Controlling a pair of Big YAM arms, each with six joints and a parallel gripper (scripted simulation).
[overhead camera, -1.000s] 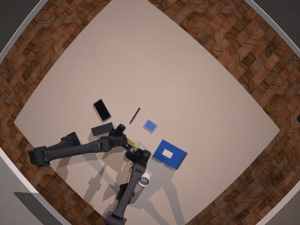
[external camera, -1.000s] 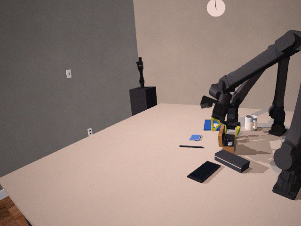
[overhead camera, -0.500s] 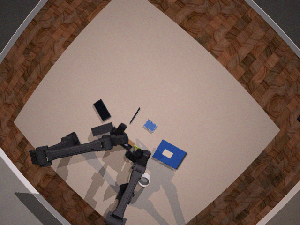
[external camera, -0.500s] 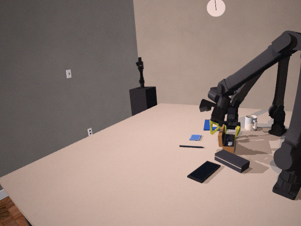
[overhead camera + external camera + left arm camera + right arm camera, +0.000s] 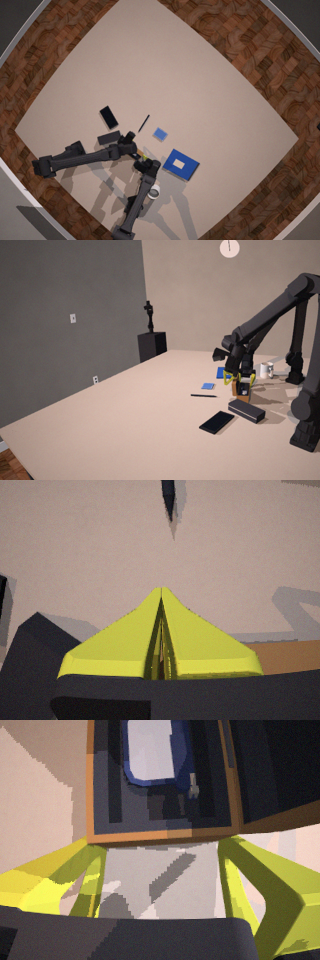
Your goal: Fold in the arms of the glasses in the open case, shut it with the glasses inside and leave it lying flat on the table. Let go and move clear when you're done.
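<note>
Now: the glasses case 6 cm behind my left hand, 5 cm to the right of it and 4 cm below it. From my left hand the other things lie so: white mug (19 cm behind, 36 cm to the right, 4 cm below); black box (12 cm behind, 12 cm to the left, 6 cm below).
</note>
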